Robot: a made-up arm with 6 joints. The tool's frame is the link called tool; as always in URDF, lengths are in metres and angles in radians. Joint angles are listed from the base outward. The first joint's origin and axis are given. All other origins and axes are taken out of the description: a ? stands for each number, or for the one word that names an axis. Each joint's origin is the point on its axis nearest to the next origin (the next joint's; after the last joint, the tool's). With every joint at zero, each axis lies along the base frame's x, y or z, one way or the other. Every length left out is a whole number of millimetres.
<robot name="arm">
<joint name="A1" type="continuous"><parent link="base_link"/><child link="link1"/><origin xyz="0.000 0.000 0.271"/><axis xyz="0 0 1"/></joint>
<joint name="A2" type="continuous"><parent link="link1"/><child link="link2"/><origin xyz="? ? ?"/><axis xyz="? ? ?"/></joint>
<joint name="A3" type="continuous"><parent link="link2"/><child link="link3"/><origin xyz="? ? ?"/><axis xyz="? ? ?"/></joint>
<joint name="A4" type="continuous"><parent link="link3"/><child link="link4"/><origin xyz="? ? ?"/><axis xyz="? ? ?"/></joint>
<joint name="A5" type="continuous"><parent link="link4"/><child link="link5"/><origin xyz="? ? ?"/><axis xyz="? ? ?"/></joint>
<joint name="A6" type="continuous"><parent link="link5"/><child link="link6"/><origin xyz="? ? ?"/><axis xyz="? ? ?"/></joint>
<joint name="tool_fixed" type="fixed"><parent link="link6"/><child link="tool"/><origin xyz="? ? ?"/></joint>
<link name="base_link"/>
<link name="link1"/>
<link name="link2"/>
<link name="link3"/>
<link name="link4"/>
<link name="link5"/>
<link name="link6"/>
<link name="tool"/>
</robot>
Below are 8 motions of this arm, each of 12 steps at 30 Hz.
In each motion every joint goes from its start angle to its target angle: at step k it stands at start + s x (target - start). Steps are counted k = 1, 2, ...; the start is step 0. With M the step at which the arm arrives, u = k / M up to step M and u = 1 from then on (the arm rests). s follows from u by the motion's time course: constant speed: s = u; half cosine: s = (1 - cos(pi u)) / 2; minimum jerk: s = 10 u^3 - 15 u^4 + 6 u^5.
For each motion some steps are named. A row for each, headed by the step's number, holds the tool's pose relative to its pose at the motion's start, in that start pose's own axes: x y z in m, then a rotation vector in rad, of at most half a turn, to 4 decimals.
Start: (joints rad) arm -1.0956 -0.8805 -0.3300 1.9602 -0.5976 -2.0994
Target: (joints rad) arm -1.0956 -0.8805 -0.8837 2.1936 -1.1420 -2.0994
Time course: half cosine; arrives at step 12
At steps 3, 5, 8, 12:
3: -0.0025 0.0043 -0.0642 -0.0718 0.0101 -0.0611
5: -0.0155 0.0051 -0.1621 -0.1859 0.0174 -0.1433
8: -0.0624 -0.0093 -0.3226 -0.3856 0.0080 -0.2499
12: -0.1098 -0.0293 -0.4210 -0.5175 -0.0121 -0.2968

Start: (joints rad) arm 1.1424 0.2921 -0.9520 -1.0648 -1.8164 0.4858
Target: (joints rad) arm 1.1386 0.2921 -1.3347 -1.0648 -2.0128 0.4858
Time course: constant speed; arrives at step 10
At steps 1, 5, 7, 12:
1: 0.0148 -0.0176 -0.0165 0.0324 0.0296 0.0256
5: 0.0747 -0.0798 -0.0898 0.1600 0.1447 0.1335
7: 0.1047 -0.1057 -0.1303 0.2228 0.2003 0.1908
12: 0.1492 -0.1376 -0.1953 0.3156 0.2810 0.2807

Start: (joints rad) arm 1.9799 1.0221 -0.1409 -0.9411 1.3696 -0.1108
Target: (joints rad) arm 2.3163 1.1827 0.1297 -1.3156 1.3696 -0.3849
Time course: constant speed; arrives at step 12
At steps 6, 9, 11, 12:
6: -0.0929 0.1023 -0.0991 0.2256 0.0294 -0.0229
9: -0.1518 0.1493 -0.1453 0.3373 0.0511 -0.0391
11: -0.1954 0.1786 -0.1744 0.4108 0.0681 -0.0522
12: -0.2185 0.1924 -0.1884 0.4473 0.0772 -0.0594

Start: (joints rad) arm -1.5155 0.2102 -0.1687 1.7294 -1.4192 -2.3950
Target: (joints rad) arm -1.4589 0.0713 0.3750 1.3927 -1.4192 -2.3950
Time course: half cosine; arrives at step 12
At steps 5, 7, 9, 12:
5: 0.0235 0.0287 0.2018 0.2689 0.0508 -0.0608
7: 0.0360 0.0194 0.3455 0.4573 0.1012 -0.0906
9: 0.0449 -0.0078 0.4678 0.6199 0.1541 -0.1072
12: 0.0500 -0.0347 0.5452 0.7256 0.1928 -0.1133

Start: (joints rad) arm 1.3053 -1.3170 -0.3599 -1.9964 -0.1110 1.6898
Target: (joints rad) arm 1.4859 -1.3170 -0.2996 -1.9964 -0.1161 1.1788
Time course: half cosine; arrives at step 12
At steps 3, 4, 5, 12:
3: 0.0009 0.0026 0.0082 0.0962 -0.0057 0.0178
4: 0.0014 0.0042 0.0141 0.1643 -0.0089 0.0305
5: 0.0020 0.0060 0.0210 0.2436 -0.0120 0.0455
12: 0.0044 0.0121 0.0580 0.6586 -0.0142 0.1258

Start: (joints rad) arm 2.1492 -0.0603 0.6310 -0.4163 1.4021 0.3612
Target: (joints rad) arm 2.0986 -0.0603 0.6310 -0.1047 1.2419 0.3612
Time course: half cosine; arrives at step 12
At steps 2, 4, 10, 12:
2: 0.0069 -0.0020 0.0012 -0.0064 0.0012 0.0243
4: 0.0256 -0.0069 0.0049 -0.0250 0.0048 0.0903
10: 0.0943 -0.0161 0.0225 -0.1116 0.0223 0.3324
12: 0.1009 -0.0162 0.0245 -0.1215 0.0243 0.3558

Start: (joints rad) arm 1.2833 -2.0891 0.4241 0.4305 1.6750 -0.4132
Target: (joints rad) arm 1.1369 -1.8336 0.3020 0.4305 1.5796 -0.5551
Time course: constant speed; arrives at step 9
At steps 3, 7, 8, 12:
3: -0.0791 0.0646 -0.0909 0.1364 0.1281 -0.0340
7: -0.1920 0.1601 -0.1890 0.3113 0.3043 -0.0790
8: -0.2214 0.1851 -0.2091 0.3536 0.3494 -0.0903
12: -0.2511 0.2104 -0.2275 0.3952 0.3949 -0.1017

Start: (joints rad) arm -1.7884 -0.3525 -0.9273 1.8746 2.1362 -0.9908
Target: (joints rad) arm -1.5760 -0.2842 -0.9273 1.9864 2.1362 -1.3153
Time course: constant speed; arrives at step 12
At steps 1, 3, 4, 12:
1: 0.0088 -0.0074 -0.0039 0.0380 0.0046 0.0217
3: 0.0271 -0.0215 -0.0118 0.1137 0.0160 0.0649
4: 0.0364 -0.0283 -0.0159 0.1515 0.0228 0.0863
12: 0.1173 -0.0737 -0.0502 0.4493 0.1035 0.2525

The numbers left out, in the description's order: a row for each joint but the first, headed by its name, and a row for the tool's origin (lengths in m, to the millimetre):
A2: xyz 0.000 0.000 0.000, axis 0 1 0
A3: xyz 0.000 0.000 0.623, axis 0 -1 0
A4: xyz 0.698 0.000 0.000, axis -1 0 0
A5: xyz 0.000 -0.278 0.000, axis 0 -1 0
A6: xyz 0.000 0.000 0.000, axis -1 0 0
tool: xyz 0.000 0.000 0.000

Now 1 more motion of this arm.
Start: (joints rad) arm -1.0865 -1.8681 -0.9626 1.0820 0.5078 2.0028
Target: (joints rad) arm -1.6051 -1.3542 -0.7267 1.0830 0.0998 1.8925
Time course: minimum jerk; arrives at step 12
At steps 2, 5, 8, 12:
2: 0.0103 -0.0026 -0.0019 -0.0072 -0.0212 0.0224
5: 0.1023 -0.0171 -0.0079 -0.0733 -0.1940 0.2318
8: 0.2279 -0.0060 0.0117 -0.1774 -0.3987 0.5653
12: 0.2801 0.0144 0.0288 -0.2304 -0.4770 0.7355

